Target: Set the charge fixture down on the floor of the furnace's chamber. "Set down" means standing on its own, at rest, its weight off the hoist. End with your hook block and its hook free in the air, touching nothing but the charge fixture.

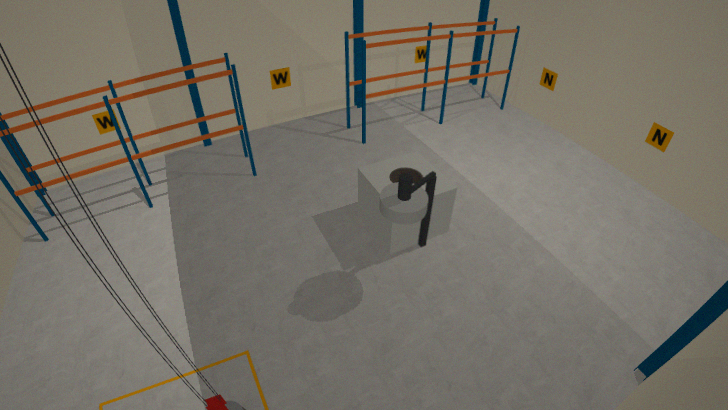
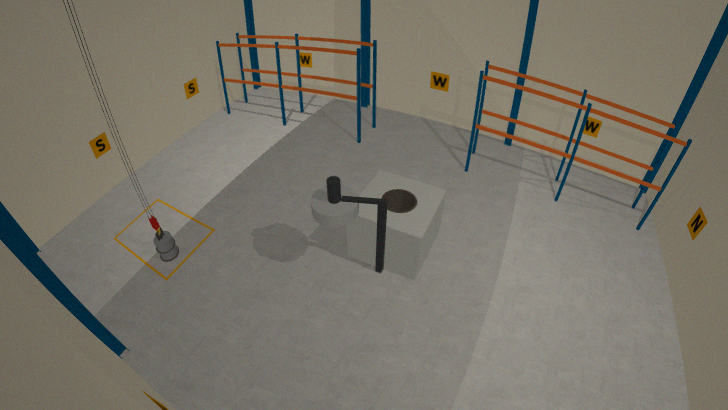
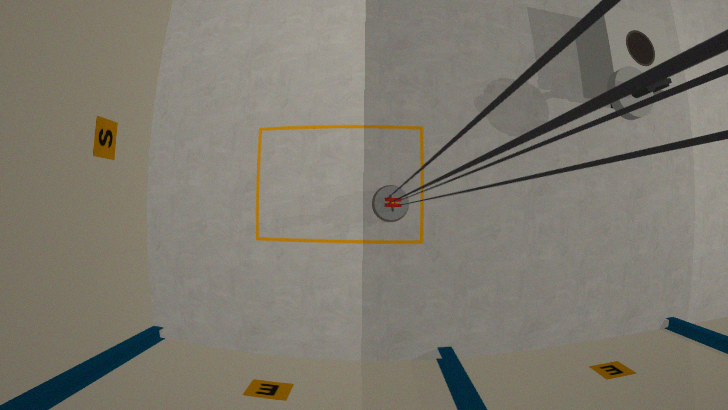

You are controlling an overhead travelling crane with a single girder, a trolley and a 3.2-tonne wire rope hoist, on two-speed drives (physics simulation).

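The charge fixture (image 2: pixel 165 247) (image 3: pixel 380 210) is a grey, waisted round body, upright inside the yellow floor outline; whether its base touches the floor is unclear. My red hook block (image 2: pixel 154 222) (image 3: pixel 392 202) (image 1: pixel 216 402) is directly above it, and my yellow hook (image 2: pixel 159 232) is at its top, engaged as far as shows. The furnace (image 1: pixel 443 219) (image 2: pixel 402 249) (image 3: pixel 618 30) is a pale box with a round dark opening (image 1: pixel 397 175) (image 2: pixel 399 200) (image 3: pixel 639 47) on top. Its chamber floor is hidden. The round grey lid (image 1: pixel 403 211) (image 2: pixel 326 206) is swung beside the opening.
A black post (image 1: pixel 427 219) (image 2: pixel 380 244) with an arm carries the lid beside the furnace. The yellow outline (image 2: pixel 188 213) (image 3: pixel 258 183) lies to the furnace's south-east. Blue and orange racks (image 1: pixel 363 117) (image 2: pixel 358 117) stand along the west wall.
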